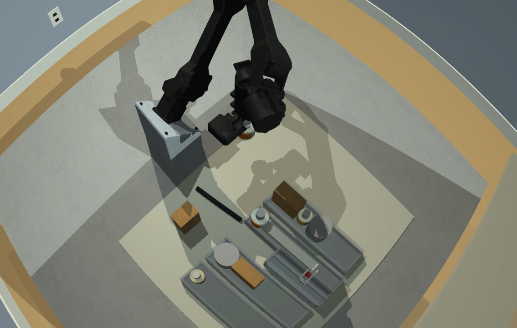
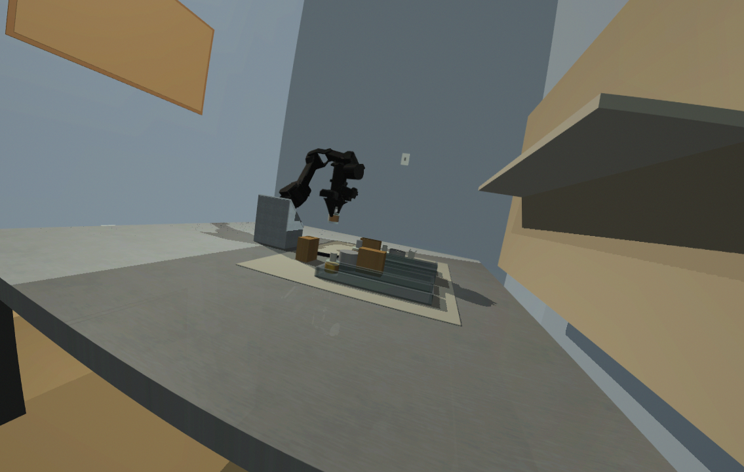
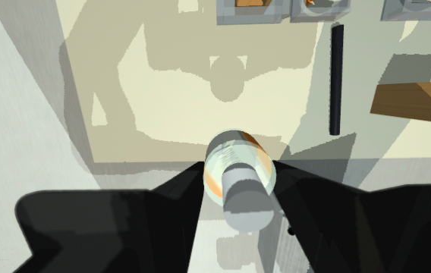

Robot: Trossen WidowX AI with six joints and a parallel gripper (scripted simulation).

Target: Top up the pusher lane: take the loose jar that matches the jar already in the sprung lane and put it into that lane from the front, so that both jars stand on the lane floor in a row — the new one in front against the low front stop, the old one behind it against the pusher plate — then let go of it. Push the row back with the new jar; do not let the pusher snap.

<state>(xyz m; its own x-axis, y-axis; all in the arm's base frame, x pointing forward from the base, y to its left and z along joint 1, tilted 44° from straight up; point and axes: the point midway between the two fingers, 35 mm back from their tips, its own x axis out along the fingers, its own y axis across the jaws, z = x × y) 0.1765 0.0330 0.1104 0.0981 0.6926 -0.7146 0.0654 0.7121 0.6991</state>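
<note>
Right now my gripper tip is 5 cm short of the black rod, 15 cm to the left of it and 12 cm above it. Round my gripper tip: sprung lane (30 cm ahead, 15 cm to the right, 11 cm below); then red-marked part (34 cm ahead, 17 cm to the right, 6 cm below).
</note>
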